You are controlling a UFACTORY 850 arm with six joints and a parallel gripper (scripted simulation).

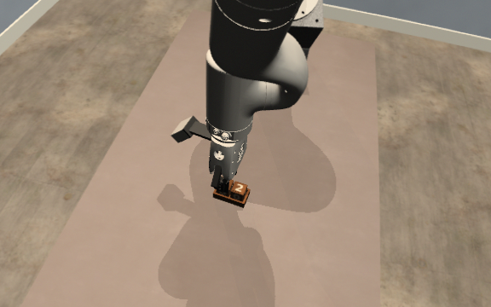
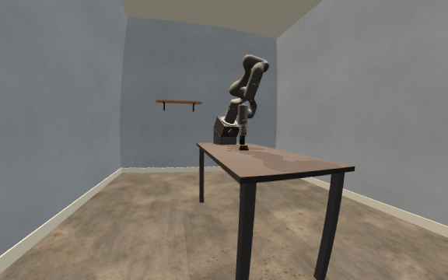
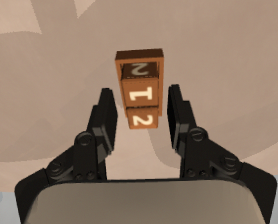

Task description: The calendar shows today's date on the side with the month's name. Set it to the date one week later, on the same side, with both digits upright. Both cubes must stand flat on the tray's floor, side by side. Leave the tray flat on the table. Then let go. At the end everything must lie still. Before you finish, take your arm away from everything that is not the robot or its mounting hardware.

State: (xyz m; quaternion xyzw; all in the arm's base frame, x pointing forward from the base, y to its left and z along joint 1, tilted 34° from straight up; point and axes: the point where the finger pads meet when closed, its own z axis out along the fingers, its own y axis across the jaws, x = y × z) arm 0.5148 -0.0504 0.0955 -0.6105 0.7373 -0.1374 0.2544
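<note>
My hand is 60 mm above the wooden tray and 20 mm to the right of it. The rest, counted from my hand: wooden cube 40 mm below, 30 mm to the left, 10 mm ahead.
</note>
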